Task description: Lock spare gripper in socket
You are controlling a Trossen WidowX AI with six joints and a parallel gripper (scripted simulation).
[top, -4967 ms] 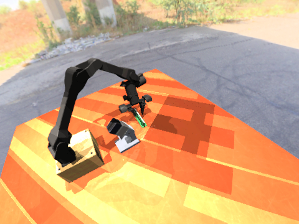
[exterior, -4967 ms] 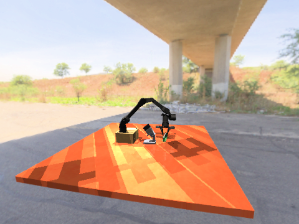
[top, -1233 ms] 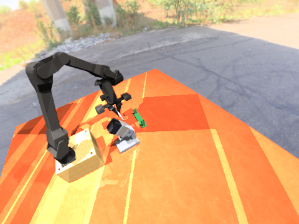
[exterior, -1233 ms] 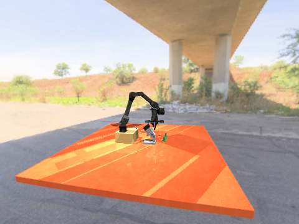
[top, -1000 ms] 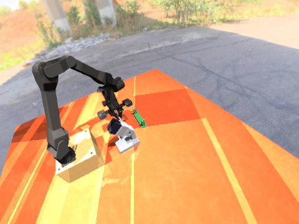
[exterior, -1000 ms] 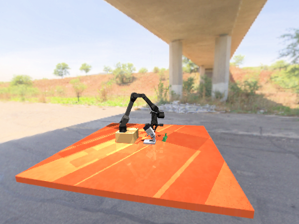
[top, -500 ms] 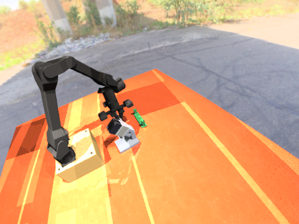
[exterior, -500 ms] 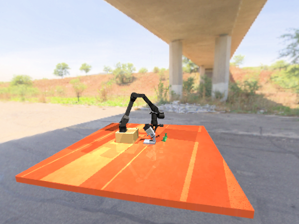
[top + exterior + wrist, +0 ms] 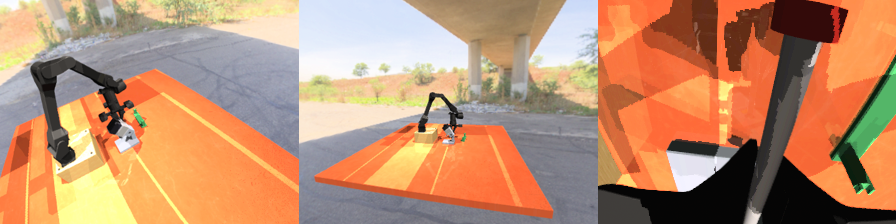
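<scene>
Now: gripper tip 90 mm to the left of the mount and 20 mm past it. Also, from my gripper tip: green slanted bar (110 mm ahead, 30 mm below, 10 mm to the left); spare gripper (90 mm to the right, 70 mm above, 40 mm behind).
</scene>
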